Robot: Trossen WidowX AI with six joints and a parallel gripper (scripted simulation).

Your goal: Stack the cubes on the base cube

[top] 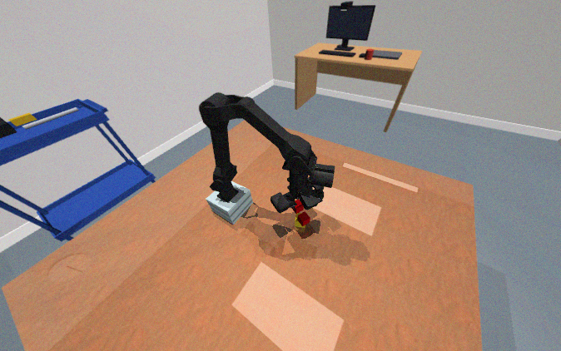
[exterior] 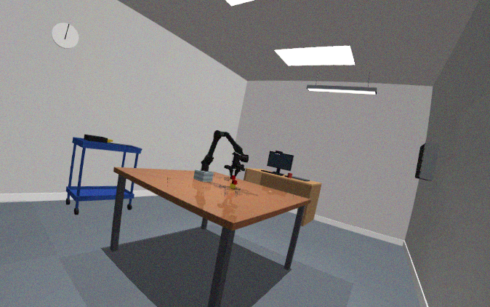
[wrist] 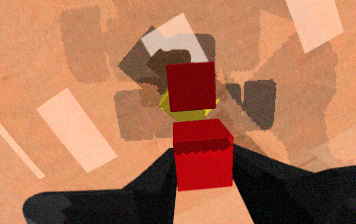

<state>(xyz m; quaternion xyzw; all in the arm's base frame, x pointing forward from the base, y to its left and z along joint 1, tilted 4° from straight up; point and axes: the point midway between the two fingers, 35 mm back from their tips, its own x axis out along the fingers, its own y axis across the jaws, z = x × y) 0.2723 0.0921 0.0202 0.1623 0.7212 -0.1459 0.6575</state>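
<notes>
My gripper tip is 70 mm above the yellow cube, 20 mm short of it and 10 mm to the left of it.
</notes>
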